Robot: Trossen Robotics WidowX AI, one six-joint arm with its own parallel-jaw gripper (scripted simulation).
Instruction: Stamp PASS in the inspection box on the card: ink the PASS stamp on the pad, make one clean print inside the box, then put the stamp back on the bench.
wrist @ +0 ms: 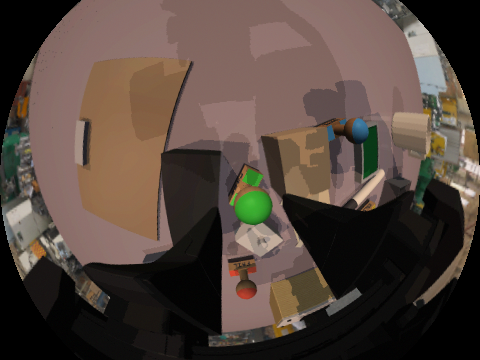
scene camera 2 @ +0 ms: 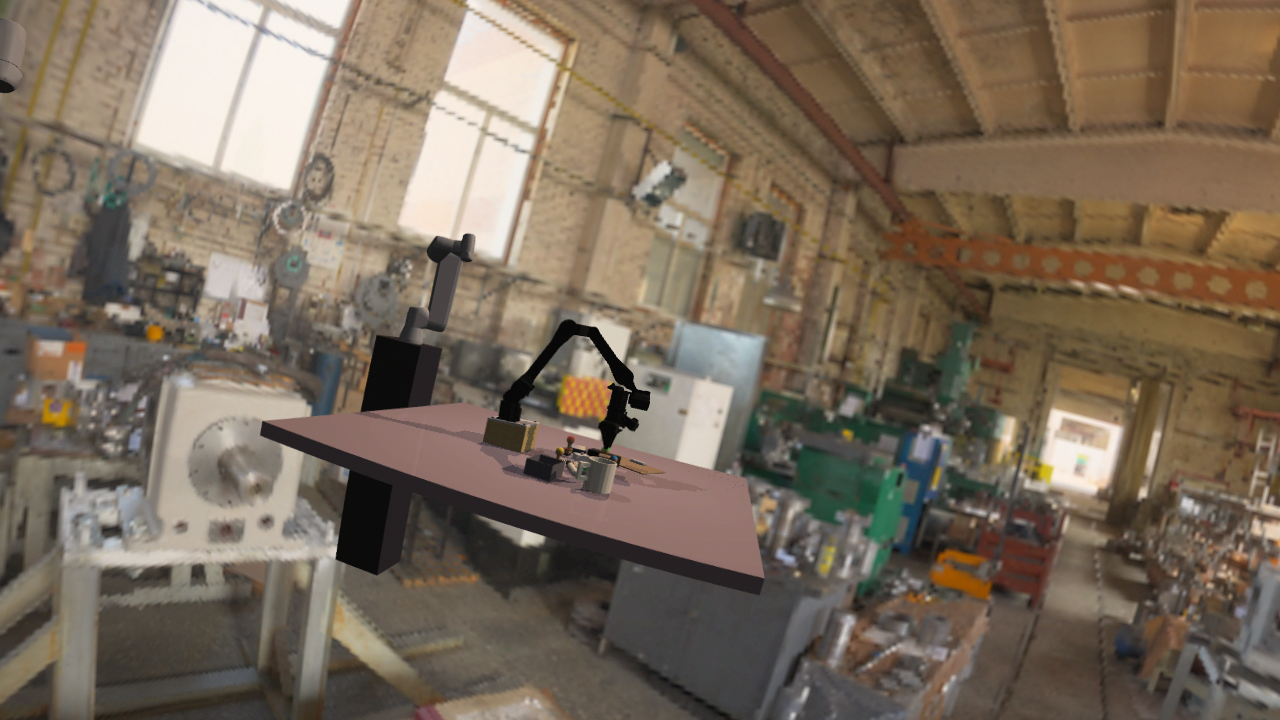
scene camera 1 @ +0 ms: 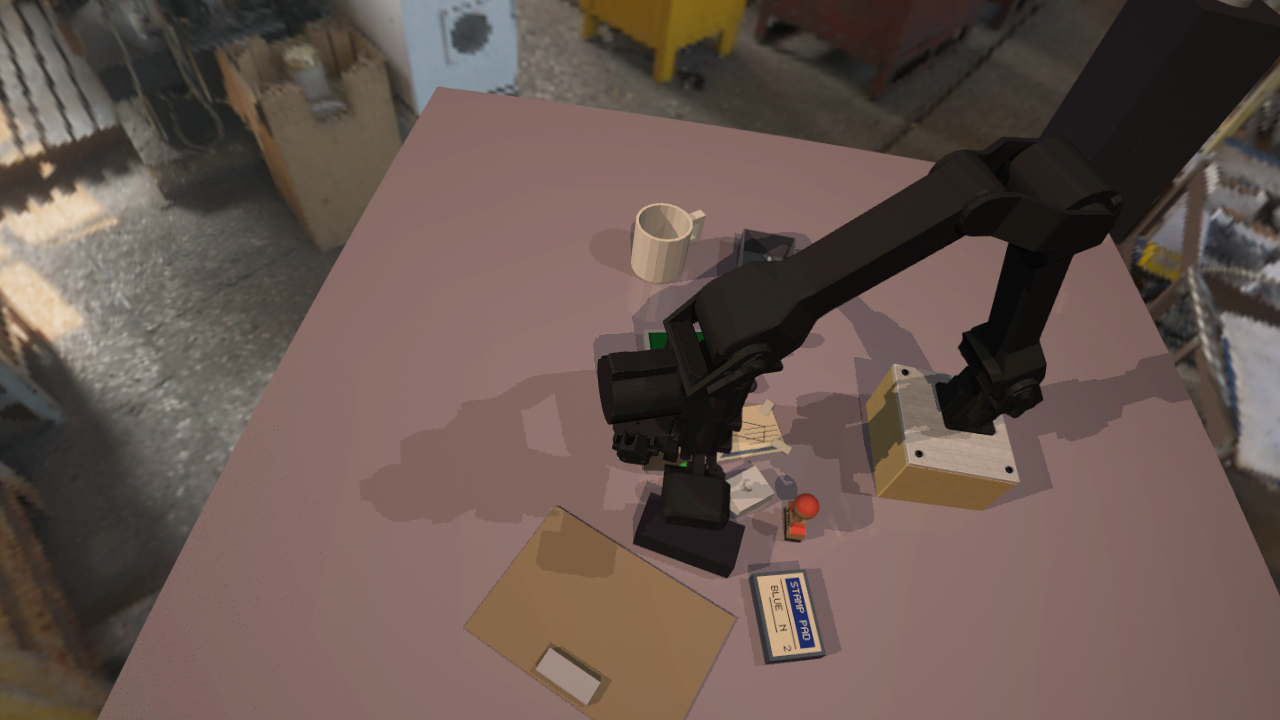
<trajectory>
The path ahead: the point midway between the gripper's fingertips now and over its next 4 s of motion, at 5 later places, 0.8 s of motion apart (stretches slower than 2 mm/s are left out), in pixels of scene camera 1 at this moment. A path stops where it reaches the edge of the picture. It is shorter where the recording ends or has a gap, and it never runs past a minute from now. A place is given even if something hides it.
My gripper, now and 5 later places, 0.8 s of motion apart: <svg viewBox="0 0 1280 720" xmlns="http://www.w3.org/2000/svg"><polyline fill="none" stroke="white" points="685,473 681,484 682,484 682,479 683,474 685,469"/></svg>
</trajectory>
